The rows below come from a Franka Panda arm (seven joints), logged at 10 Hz.
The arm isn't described. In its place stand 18 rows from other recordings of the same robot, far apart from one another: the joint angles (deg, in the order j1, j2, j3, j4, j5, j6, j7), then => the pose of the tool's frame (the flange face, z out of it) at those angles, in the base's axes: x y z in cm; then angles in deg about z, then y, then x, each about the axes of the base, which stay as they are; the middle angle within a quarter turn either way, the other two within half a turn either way.
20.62 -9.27 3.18 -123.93 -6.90 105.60 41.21 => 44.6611 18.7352 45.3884 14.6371 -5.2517 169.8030
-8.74 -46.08 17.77 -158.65 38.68 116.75 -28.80 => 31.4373 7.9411 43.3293 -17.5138 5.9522 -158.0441
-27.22 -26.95 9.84 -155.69 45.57 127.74 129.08 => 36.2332 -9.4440 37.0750 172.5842 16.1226 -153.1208
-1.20 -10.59 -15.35 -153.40 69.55 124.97 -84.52 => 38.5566 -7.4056 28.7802 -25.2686 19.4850 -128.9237
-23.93 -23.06 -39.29 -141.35 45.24 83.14 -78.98 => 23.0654 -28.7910 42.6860 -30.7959 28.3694 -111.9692
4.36 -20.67 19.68 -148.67 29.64 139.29 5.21 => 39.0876 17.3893 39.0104 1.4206 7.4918 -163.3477
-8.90 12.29 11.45 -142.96 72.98 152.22 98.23 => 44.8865 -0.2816 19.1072 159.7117 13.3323 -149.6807
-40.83 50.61 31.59 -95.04 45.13 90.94 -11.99 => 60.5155 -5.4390 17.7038 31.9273 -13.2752 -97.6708
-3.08 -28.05 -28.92 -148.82 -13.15 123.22 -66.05 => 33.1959 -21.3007 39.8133 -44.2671 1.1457 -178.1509
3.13 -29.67 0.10 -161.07 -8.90 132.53 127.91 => 34.7729 1.6559 35.1281 118.8386 1.8334 173.4939
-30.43 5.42 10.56 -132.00 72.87 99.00 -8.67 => 48.3898 -8.1652 32.0512 42.2687 12.8208 -107.6605
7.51 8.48 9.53 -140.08 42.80 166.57 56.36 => 49.1761 10.8322 26.5825 77.3814 17.1891 -163.0609
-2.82 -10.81 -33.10 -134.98 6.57 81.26 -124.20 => 31.4779 -21.1192 36.3680 -79.6371 -27.5153 -141.1886
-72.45 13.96 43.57 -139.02 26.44 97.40 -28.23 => 36.3515 -13.6448 22.0107 24.8807 -20.0413 -120.9855
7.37 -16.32 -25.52 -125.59 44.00 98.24 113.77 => 45.1639 -9.4189 50.7947 139.0263 6.5854 -129.2055
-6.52 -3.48 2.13 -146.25 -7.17 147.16 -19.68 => 45.5815 -3.3113 29.7544 -21.0067 4.2603 175.6382
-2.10 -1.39 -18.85 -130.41 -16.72 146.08 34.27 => 50.5828 -19.0035 39.5655 44.5468 13.4126 164.9359
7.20 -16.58 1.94 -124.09 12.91 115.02 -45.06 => 47.3234 9.0892 52.9191 -50.1010 6.0458 -167.6725
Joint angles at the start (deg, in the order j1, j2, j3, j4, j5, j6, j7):
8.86, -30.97, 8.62, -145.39, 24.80, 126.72, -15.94
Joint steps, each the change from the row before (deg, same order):
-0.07, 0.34, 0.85, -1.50, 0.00, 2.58, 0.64
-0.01, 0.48, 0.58, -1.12, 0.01, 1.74, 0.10
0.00, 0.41, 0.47, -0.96, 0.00, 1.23, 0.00
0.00, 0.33, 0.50, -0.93, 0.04, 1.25, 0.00
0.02, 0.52, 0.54, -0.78, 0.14, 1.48, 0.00
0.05, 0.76, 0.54, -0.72, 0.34, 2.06, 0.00
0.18, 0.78, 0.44, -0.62, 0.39, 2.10, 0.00
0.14, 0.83, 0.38, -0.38, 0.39, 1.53, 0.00
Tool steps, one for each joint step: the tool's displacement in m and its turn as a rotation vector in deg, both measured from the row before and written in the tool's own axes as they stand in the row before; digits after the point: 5 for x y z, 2 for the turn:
-0.00309, 0.00051, 0.01100, -0.90, 0.49, 0.53
-0.00291, 0.00079, 0.00981, -0.56, -0.01, 0.08
-0.00318, 0.00063, 0.00862, -0.41, -0.25, -0.02
-0.00315, 0.00017, 0.00779, -0.41, -0.13, -0.06
-0.00207, -0.00019, 0.00773, -0.38, 0.06, -0.06
-0.00094, 0.00010, 0.00799, -0.36, 0.48, 0.09
-0.00059, -0.00035, 0.00725, -0.28, 0.60, 0.07
-0.00038, -0.00047, 0.00665, -0.12, 0.25, 0.11

